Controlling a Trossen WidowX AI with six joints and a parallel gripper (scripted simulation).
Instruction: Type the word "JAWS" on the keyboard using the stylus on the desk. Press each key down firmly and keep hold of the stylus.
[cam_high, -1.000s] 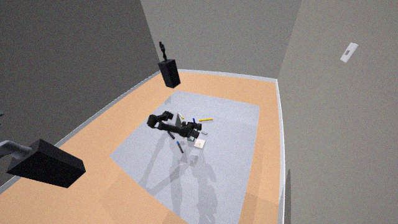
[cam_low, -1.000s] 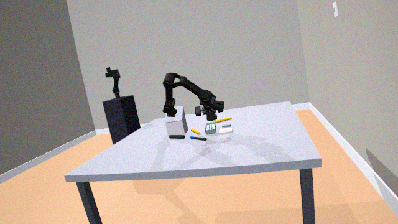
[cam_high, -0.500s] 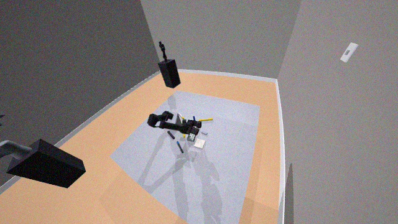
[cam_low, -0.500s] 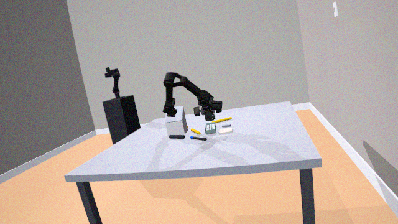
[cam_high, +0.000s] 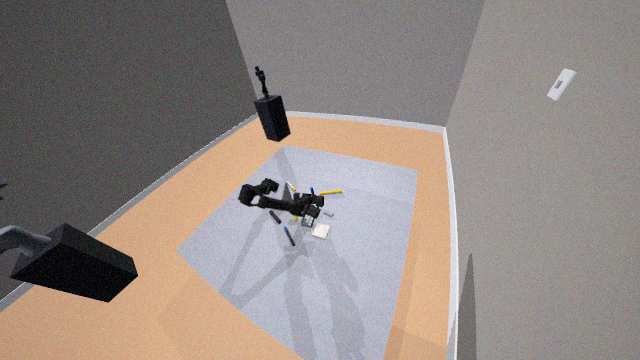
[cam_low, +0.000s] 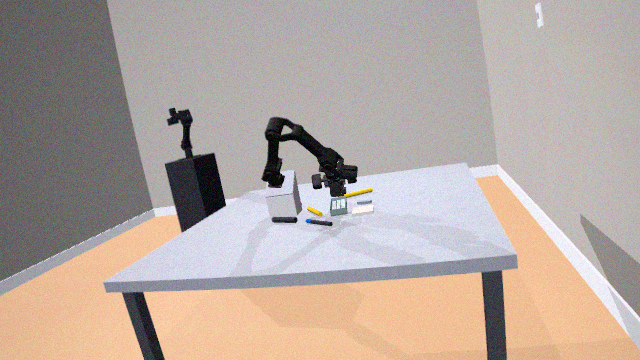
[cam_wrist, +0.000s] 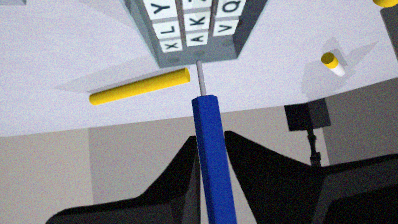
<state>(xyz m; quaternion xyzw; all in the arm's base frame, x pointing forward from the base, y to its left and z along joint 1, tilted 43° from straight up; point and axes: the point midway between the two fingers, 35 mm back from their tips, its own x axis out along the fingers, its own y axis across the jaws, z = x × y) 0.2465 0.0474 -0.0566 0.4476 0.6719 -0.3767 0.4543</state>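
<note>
Right now my gripper tip is 10 mm above the stylus. Also, from my gripper tip: grey block (120 mm ahead, 30 mm to the right, 80 mm below); grey stylus tip (50 mm below); white pad (150 mm ahead, 150 mm to the right, 80 mm below).
</note>
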